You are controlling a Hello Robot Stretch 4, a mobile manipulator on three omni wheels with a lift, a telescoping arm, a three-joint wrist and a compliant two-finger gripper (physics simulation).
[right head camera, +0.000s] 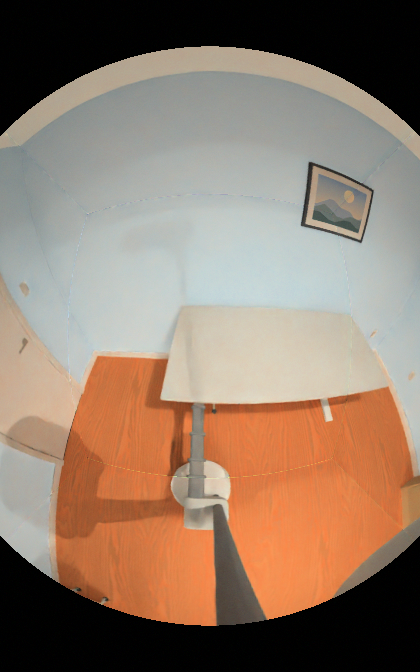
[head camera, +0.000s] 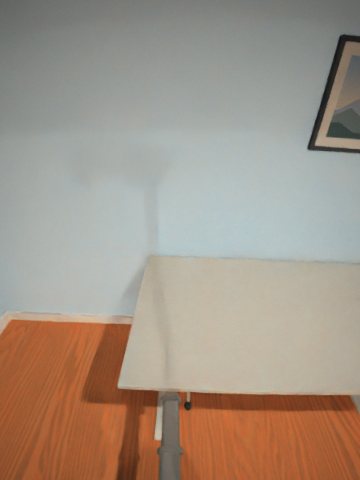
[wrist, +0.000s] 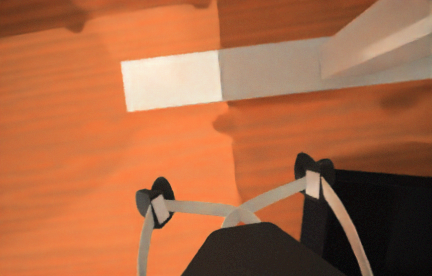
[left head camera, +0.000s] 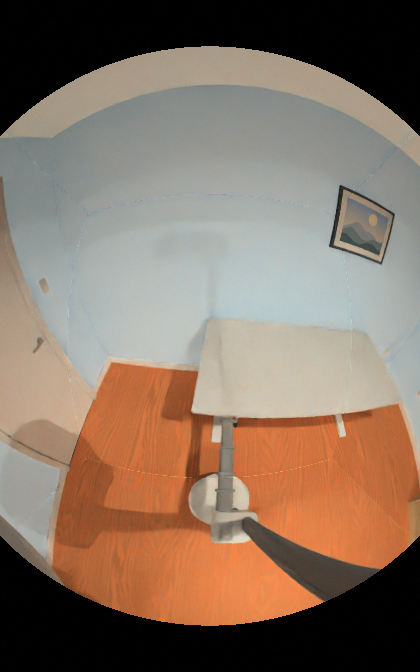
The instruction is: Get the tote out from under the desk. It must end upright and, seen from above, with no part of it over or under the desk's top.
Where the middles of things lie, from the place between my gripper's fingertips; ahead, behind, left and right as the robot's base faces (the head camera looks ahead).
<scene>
The black tote point(wrist: 383, 207) is 250 mm ahead of my hand, 170 mm to the right of it and 160 mm below it.
</scene>
